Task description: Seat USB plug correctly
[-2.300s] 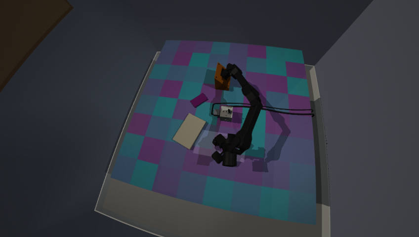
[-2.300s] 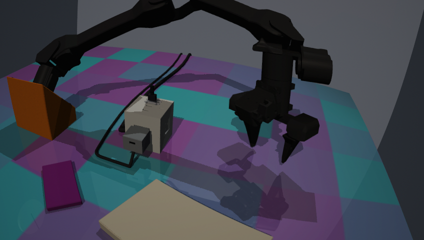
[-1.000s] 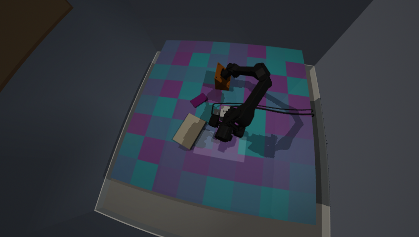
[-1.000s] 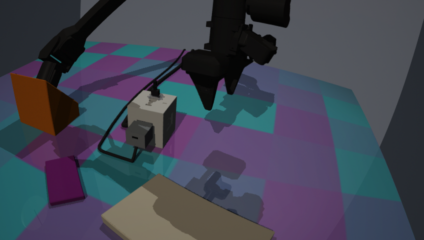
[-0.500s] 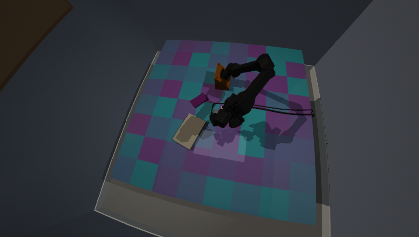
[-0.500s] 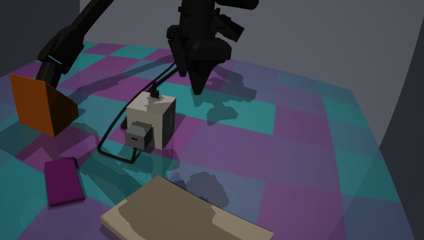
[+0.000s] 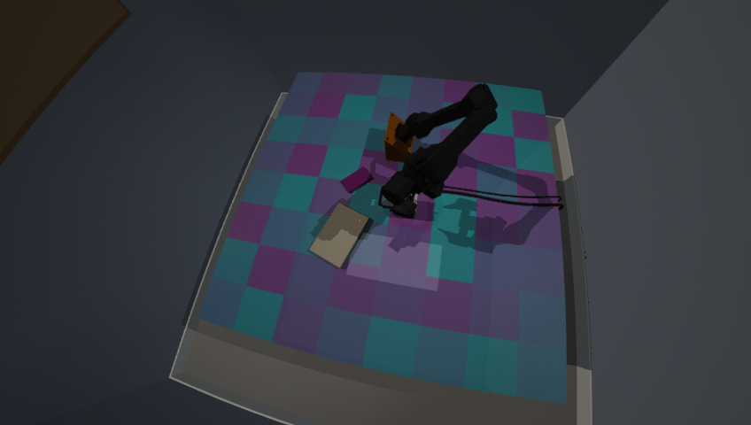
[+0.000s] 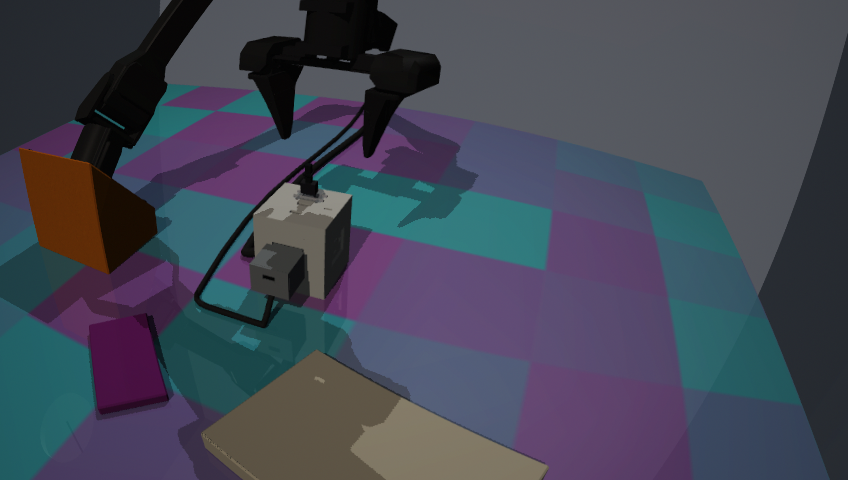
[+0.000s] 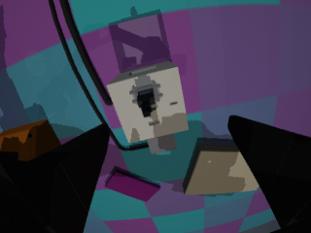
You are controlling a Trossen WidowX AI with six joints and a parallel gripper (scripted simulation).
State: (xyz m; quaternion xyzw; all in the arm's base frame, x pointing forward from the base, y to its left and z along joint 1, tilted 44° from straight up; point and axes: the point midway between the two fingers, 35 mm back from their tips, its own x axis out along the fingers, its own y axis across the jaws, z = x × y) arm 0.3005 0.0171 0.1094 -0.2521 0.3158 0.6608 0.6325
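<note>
The black USB plug lies 4 cm below my gripper tip and 2 cm behind it. From my gripper tip the other things lie so: flat beige slab 22 cm to the right, 15 cm ahead, 13 cm below; USB socket 7 cm below, 2 cm behind, 1 cm to the left; magenta block 23 cm to the right, 13 cm below, 9 cm behind.
</note>
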